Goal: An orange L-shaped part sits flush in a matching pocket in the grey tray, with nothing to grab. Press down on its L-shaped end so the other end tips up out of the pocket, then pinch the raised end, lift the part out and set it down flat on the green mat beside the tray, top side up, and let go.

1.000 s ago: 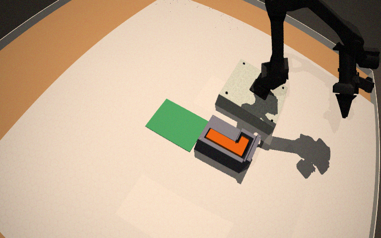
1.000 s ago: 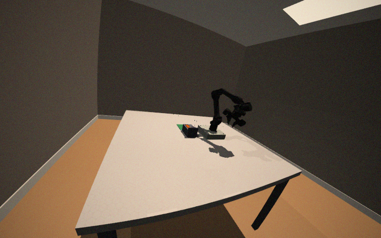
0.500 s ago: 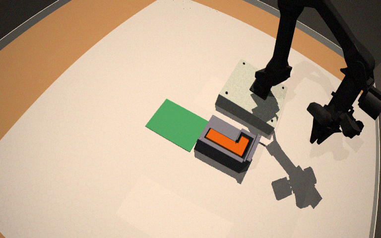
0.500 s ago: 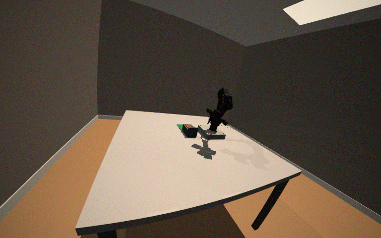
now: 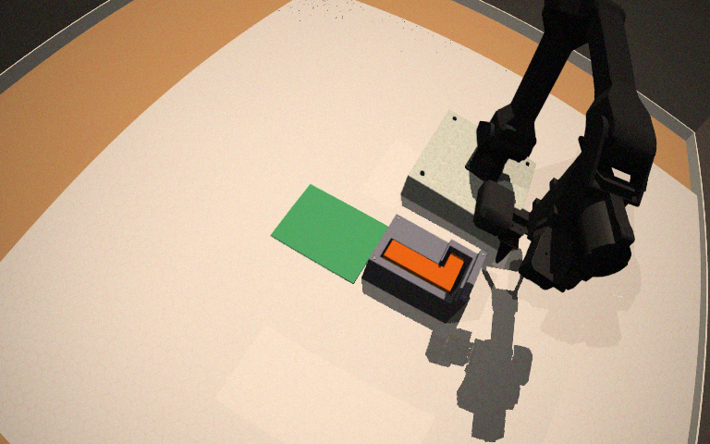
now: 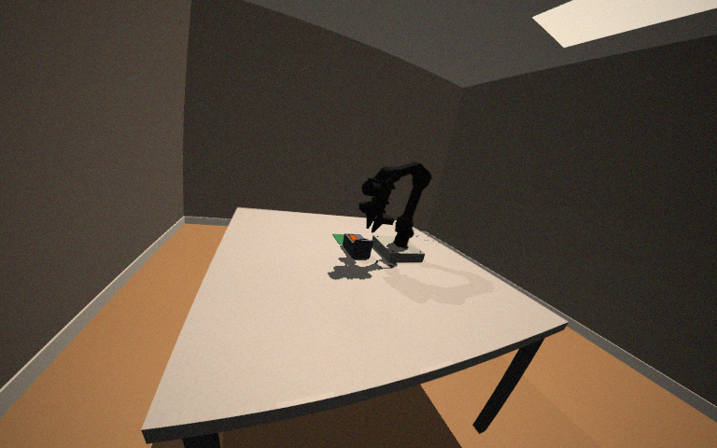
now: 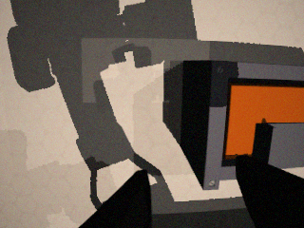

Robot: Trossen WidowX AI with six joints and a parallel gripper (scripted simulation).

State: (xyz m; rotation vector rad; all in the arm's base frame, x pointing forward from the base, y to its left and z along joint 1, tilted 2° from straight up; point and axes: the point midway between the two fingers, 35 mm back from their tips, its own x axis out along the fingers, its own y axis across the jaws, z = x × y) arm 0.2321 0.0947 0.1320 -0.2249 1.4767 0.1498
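Right now my gripper tip is 10 cm above the orange L-shaped part and 9 cm to the left of it. Round my gripper tip: green mat: 25 cm to the right, 16 cm below, 2 cm ahead.
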